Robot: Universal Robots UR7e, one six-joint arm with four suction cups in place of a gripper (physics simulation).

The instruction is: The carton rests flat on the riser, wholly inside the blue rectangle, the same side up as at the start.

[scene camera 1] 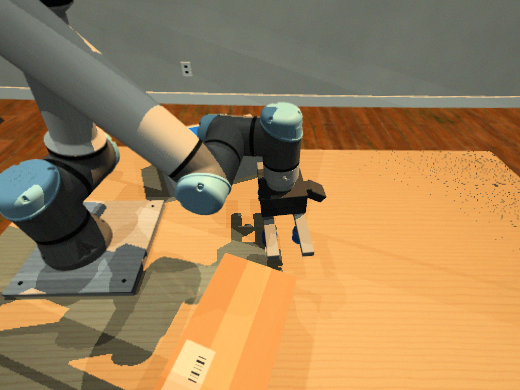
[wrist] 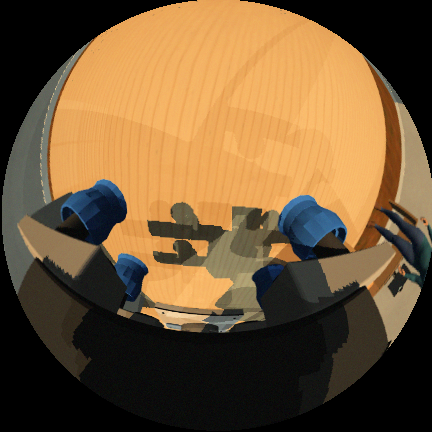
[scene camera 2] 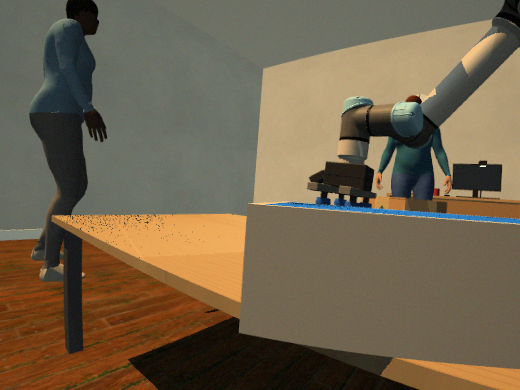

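Where they show: hand, its tool point: (scene camera 1: 280, 216) (wrist: 199, 249); arm's base, origin of its link: (scene camera 1: 80, 243) (wrist: 199, 326).
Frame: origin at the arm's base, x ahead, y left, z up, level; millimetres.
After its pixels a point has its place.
The brown carton (scene camera 1: 240, 320) {x 408, y -270, z 130 mm} lies on the table at the near side of scene camera 1, with a lighter tape band and a white barcode label facing up; its near end is cut off. What looks like its top (scene camera 2: 402, 204) {x 390, y -143, z 110 mm} shows past the riser in scene camera 2. The riser (scene camera 2: 380, 280) {x 365, y 438, z 47 mm} (scene camera 1: 247, 167) {x 450, y 255, z 22 mm} is a pale grey block, largely hidden by the arm in scene camera 1. Its blue rectangle (scene camera 2: 470, 217) {x 287, y 321, z 102 mm} (scene camera 1: 194, 130) {x 275, y 370, z 102 mm} shows as a thin strip. My gripper (scene camera 1: 280, 236) (scene camera 2: 344, 201) (wrist: 200, 245) {x 519, y -12, z 77 mm} hangs above the table beyond the carton's far end, its four blue cups touching nothing.
The arm's grey base plate (scene camera 1: 132, 240) {x 130, y -3, z 3 mm} is left of the carton. The wooden table (scene camera 1: 410, 280) {x 830, y -163, z -19 mm} (scene camera 2: 190, 250) {x 757, y 272, z -18 mm} (wrist: 215, 75) {x 702, y -11, z -18 mm} extends right of the gripper. One person (scene camera 2: 60, 100) stands beyond the table's far corner, another (scene camera 2: 412, 165) near a desk with a monitor (scene camera 2: 476, 177).
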